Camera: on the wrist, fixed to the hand. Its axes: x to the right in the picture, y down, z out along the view.
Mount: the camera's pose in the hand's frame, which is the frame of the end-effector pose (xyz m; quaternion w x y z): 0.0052 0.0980 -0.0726 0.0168 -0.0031 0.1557 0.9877
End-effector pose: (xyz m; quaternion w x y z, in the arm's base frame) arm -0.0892 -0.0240 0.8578 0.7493 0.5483 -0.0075 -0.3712
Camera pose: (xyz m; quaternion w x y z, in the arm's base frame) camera -0.0013 0.0444 0.9079 0.3821 0.0573 -0.4239 0.8192
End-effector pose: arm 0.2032 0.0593 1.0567 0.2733 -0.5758 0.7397 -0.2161
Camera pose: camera 0.0829 0.0785 1.0487 0.1011 0.7537 0.6243 0.1789
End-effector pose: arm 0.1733 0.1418 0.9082 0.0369 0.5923 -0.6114 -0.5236
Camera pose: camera 0.1529 0.0701 1.0048 0.6147 -0.5125 -0.5878 0.1180
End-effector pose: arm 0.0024 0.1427 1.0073 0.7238 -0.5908 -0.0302 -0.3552
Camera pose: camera 0.0329 0.0814 0.9062 0.3658 0.0133 0.6968 0.6168
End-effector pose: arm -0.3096 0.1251 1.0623 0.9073 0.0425 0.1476 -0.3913
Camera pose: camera -0.2524 0.2031 0.9878 0.3789 0.2046 0.1030 0.8966
